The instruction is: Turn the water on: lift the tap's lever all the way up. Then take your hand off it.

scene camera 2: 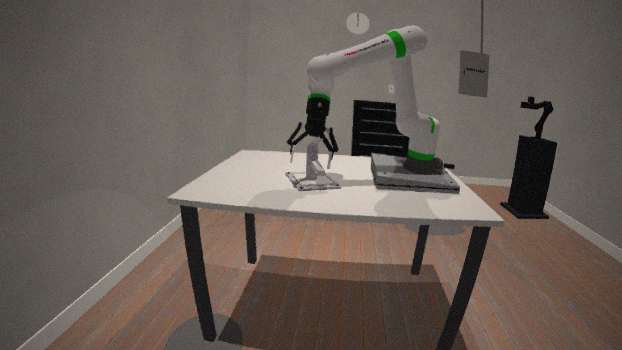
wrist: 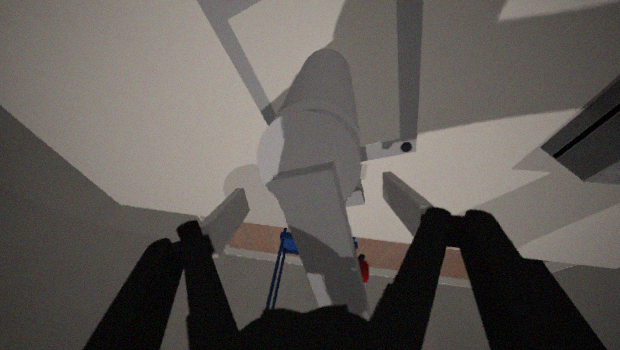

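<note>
The grey tap (scene camera 2: 312,159) (wrist: 320,132) stands upright on a flat, frame-like base (scene camera 2: 320,188) (wrist: 409,75) on the table. Its lever (scene camera 2: 314,142) (wrist: 320,220) is at the top. In the wrist view it runs from the tap's head down towards the dark palm, whose edge meets its far end in the picture. My gripper (scene camera 2: 310,163) (wrist: 312,192) points down over the tap, wide open. One finger is on each side of the tap's head, with a gap on both sides. Whether the palm touches the lever, I cannot tell.
The white table (scene camera 2: 225,185) also carries the robot's grey mounting plate (scene camera 2: 415,182), right of the tap. Behind the table is a black drawer cabinet (scene camera 2: 370,130). A black pedestal (scene camera 2: 532,175) stands at the right. A blue frame (wrist: 289,243) and a red object (wrist: 364,270) lie beyond the table.
</note>
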